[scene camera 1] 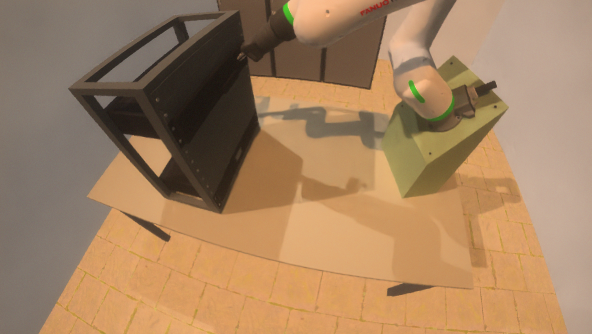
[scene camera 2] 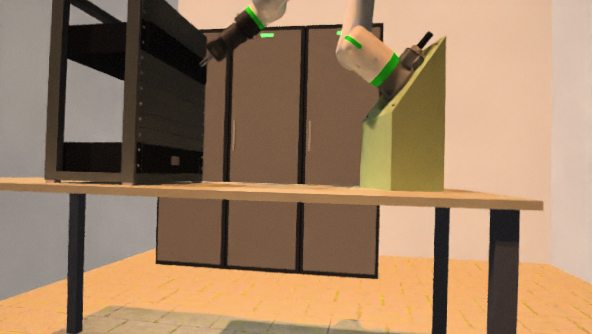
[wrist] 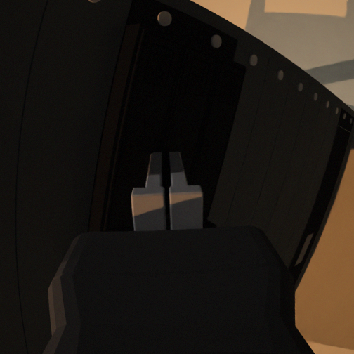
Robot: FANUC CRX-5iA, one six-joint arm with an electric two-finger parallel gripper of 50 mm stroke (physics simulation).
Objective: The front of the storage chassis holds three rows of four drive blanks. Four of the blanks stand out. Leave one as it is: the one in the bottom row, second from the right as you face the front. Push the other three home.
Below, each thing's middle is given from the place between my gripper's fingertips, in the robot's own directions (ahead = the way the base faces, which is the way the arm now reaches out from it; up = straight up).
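The black rack (scene camera 2: 157, 56) is 190 mm to the left of my hand and 110 mm ahead of it, and it sits 150 mm below it.
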